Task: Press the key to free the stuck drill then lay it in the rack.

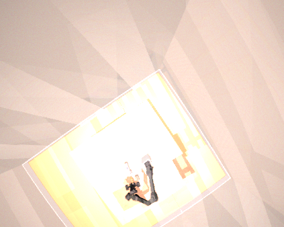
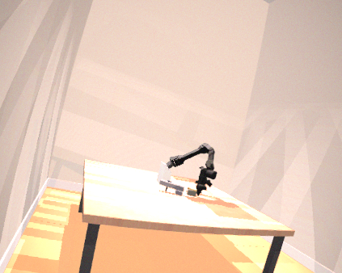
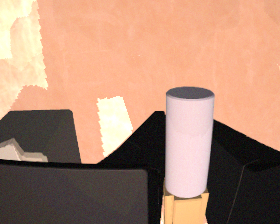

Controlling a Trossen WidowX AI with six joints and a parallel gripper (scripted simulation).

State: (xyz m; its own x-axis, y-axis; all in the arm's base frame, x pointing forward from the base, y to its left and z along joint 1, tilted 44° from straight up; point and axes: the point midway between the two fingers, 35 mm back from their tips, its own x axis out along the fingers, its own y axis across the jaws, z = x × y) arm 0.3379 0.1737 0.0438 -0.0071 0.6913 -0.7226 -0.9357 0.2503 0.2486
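My gripper tip is now 40 mm to the left of the drill, 40 mm below it and 10 mm past it.
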